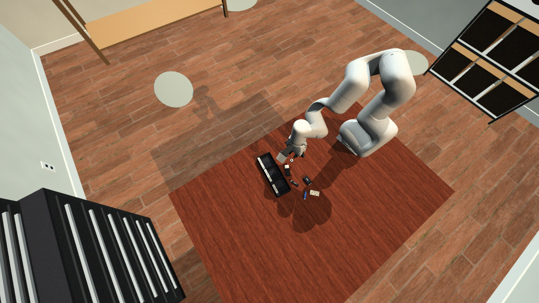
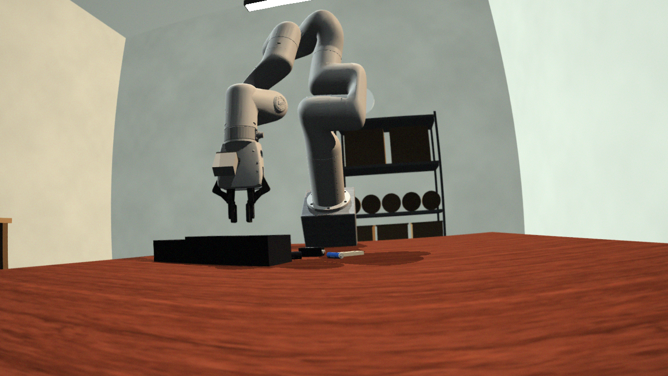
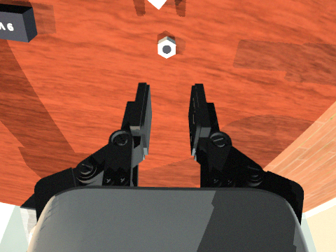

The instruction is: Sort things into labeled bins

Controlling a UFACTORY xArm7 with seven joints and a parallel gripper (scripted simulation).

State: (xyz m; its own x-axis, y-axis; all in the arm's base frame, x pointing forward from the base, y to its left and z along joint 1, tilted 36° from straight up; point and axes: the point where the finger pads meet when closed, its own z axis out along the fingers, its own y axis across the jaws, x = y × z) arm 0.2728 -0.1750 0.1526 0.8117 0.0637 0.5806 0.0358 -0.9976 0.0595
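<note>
Right now my hand is 90 mm above the nut. From my hand the other things lie so: black bin row (150 mm ahead, 70 mm below, 10 mm to the right); then black cylindrical battery (110 mm to the left, 100 mm ahead, 90 mm below); then black boxy battery (160 mm to the left, 80 mm below, 30 mm ahead).
</note>
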